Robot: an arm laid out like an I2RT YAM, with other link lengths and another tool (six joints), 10 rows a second.
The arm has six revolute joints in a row. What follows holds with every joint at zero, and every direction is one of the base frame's. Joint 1 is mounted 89.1 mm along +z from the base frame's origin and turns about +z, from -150.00 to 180.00 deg. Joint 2 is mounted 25.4 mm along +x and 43.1 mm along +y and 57.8 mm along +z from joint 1 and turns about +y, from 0.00 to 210.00 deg. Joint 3 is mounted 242.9 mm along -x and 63.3 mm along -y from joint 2 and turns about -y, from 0.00 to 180.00 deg. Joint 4 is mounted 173.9 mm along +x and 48.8 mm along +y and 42.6 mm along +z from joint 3 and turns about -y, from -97.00 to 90.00 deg. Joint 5 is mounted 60.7 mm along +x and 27.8 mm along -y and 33.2 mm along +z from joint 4 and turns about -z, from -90.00 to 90.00 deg. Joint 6 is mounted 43.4 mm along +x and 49.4 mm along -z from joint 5 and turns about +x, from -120.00 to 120.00 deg. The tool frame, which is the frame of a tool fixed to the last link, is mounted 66.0 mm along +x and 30.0 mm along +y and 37.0 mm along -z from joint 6; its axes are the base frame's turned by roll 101.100, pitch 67.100 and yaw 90.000 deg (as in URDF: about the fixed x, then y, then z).
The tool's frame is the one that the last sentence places.
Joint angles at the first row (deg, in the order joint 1, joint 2, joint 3, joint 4, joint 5, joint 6):
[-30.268 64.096 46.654 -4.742 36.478 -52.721]
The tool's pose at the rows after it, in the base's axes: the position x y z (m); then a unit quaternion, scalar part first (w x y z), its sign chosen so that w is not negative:
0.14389 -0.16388 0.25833 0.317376 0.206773 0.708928 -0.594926
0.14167 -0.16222 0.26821 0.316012 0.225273 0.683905 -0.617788
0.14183 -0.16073 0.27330 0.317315 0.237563 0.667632 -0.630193
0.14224 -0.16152 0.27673 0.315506 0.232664 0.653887 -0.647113
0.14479 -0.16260 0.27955 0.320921 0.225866 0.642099 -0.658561
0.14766 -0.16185 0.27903 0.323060 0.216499 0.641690 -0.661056
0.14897 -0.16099 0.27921 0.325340 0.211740 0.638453 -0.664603
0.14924 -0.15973 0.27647 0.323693 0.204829 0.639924 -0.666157
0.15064 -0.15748 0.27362 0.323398 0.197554 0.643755 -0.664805
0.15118 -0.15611 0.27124 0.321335 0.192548 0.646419 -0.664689
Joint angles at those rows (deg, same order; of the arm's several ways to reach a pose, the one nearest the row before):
[-26.438 63.119 47.558 -2.268 42.397 -55.060]
[-24.325 62.390 47.846 -0.271 47.866 -55.643]
[-22.769 62.226 47.719 1.821 51.324 -56.045]
[-21.870 62.238 46.413 6.292 53.401 -59.394]
[-21.283 62.388 44.995 11.240 54.071 -62.592]
[-20.593 62.742 44.355 12.984 54.092 -63.938]
[-19.974 62.770 43.608 14.865 54.461 -65.172]
[-19.455 62.776 42.619 15.860 54.657 -65.935]
[-18.627 62.899 42.040 15.995 54.841 -66.088]
[-18.107 63.038 41.549 16.158 55.095 -66.275]

